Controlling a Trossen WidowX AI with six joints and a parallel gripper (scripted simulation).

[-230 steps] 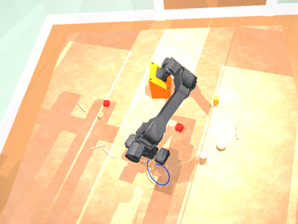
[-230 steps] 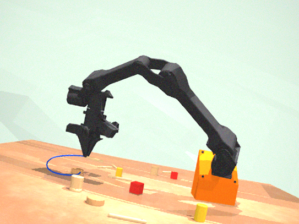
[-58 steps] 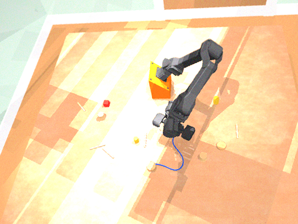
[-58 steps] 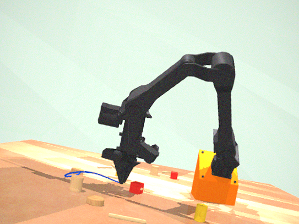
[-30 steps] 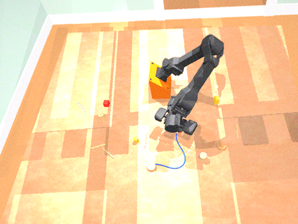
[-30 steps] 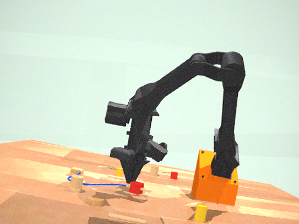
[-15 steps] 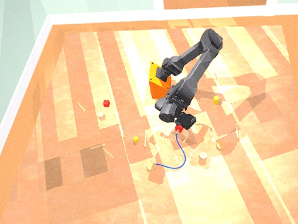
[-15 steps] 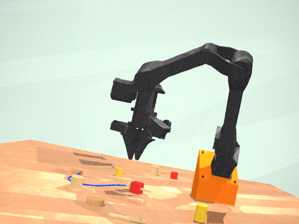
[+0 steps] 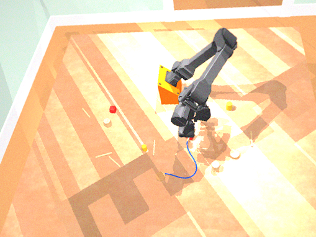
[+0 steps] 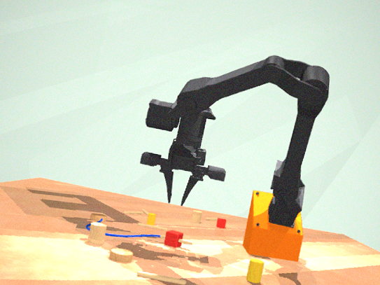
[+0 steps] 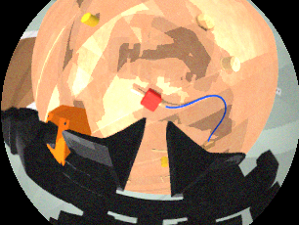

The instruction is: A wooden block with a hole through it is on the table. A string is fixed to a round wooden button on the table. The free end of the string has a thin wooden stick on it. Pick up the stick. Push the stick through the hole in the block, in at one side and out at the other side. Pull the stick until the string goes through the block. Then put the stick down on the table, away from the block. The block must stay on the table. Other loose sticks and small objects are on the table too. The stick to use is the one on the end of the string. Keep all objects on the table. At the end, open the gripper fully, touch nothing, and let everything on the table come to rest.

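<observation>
Right now the red cube is 8 cm below my gripper tip and 1 cm behind it. Round my gripper tip: loose stick 26 cm to the left, 9 cm below, 3 cm behind; thin wooden stick 8 cm below; round wooden button 19 cm ahead, 10 cm to the right, 8 cm below.
</observation>
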